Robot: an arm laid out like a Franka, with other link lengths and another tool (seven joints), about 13 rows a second.
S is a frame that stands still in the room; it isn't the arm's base.
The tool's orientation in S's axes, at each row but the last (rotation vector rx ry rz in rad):
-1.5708, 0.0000, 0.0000
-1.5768, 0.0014, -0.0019
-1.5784, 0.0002, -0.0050
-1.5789, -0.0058, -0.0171
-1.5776, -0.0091, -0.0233
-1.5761, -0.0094, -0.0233
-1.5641, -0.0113, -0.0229
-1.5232, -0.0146, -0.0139
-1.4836, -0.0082, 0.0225
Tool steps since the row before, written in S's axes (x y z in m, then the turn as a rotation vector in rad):
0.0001, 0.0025, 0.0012, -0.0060, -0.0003, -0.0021
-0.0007, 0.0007, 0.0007, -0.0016, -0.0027, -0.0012
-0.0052, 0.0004, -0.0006, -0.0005, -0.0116, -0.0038
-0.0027, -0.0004, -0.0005, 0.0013, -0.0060, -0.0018
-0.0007, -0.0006, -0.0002, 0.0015, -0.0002, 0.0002
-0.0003, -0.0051, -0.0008, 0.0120, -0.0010, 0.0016
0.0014, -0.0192, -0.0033, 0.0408, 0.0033, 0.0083
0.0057, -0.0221, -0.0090, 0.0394, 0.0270, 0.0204
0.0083, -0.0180, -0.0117, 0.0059, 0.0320, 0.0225
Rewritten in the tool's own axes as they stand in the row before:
0.0001, -0.0012, 0.0025, -0.0060, 0.0021, -0.0003
-0.0007, -0.0007, 0.0007, -0.0016, 0.0012, -0.0027
-0.0052, 0.0006, 0.0004, -0.0005, 0.0039, -0.0116
-0.0027, 0.0005, -0.0004, 0.0013, 0.0019, -0.0060
-0.0007, 0.0002, -0.0006, 0.0015, -0.0002, -0.0002
-0.0003, 0.0008, -0.0051, 0.0120, -0.0013, -0.0009
0.0015, 0.0032, -0.0192, 0.0409, -0.0074, 0.0037
0.0055, 0.0080, -0.0225, 0.0398, -0.0184, 0.0279
0.0080, 0.0100, -0.0191, 0.0064, -0.0197, 0.0337

